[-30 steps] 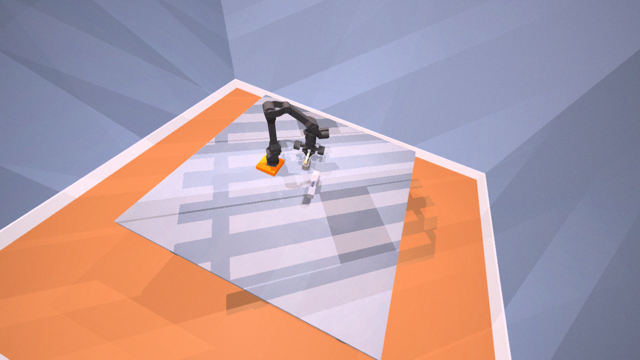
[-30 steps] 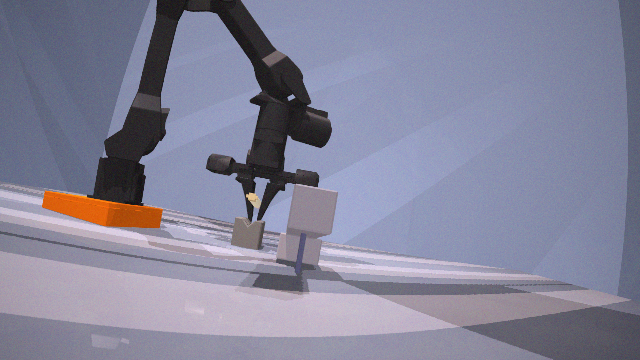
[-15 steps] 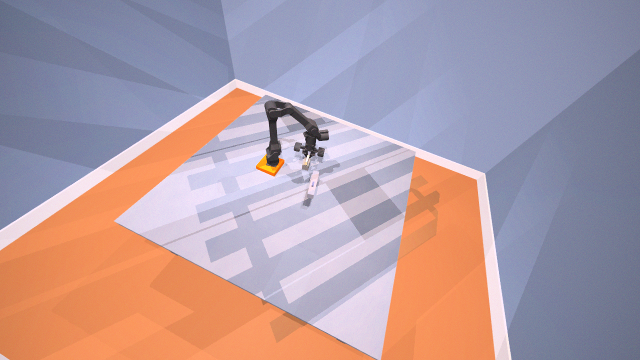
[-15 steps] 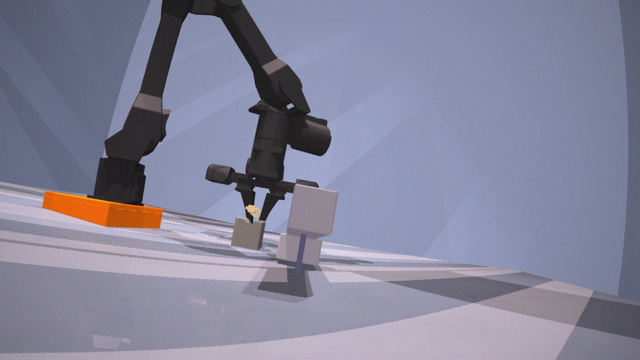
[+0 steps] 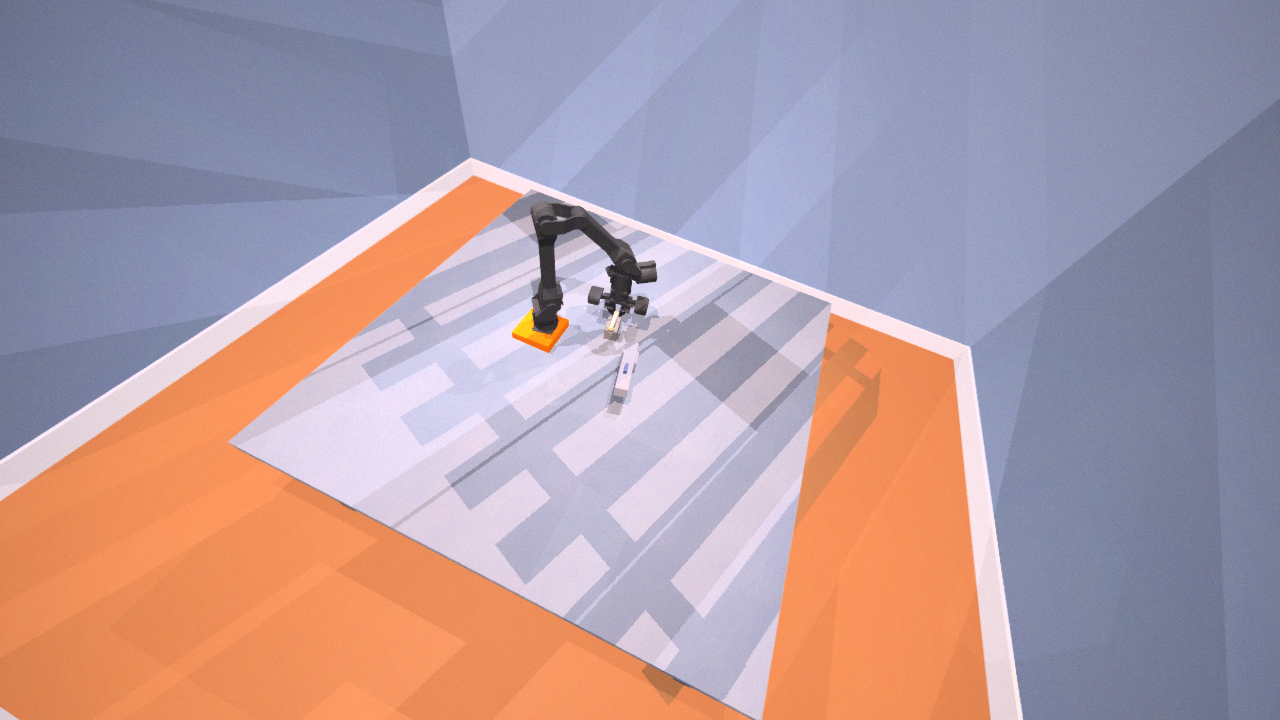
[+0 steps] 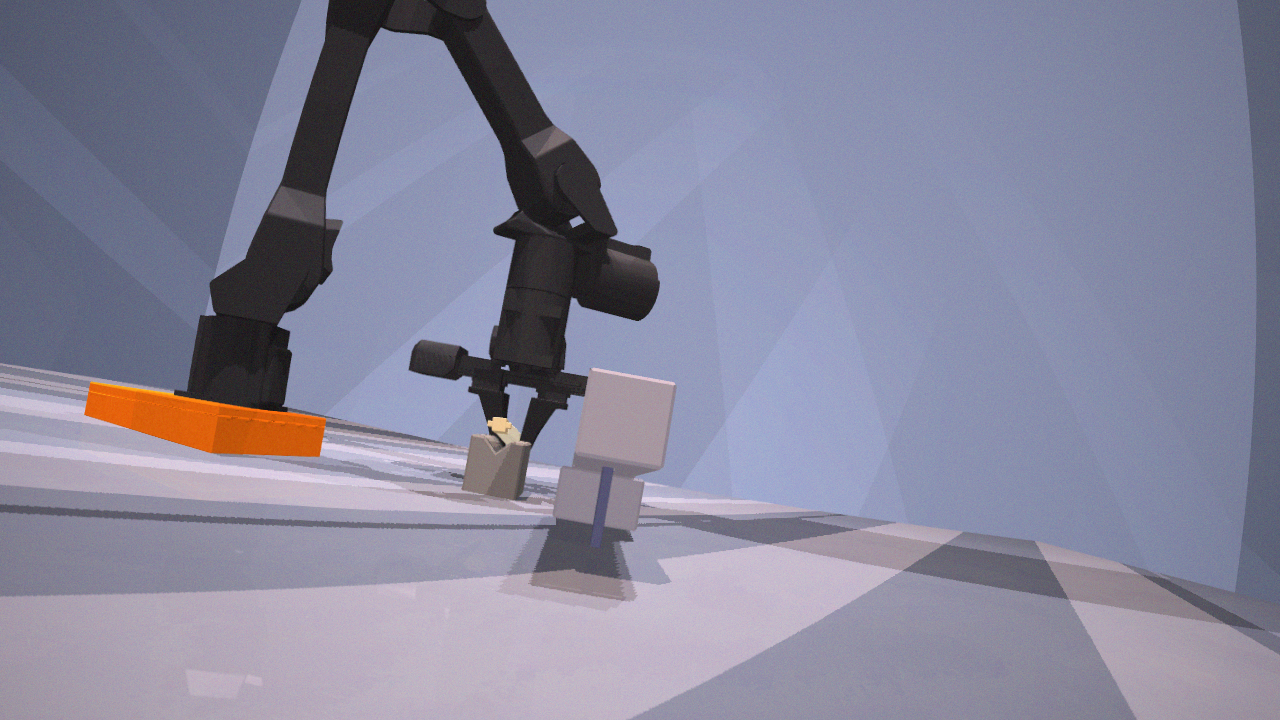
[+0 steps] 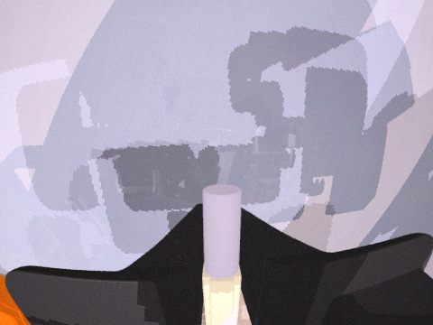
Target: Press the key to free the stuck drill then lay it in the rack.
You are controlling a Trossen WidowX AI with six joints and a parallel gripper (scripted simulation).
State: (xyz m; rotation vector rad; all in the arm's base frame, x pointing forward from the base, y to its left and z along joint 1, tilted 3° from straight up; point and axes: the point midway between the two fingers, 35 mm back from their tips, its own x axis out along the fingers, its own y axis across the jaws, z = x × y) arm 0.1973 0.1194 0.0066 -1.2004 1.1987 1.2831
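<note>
Right now the drill is 4 cm to the right of my gripper tip and 4 cm above it. The rest, counted from my gripper tip: v-notched rack 5 cm to the right, 1 cm above; then thin blue key 8 cm ahead, 24 cm to the right, 5 cm above; then housing 8 cm ahead, 22 cm to the right, 4 cm above.
</note>
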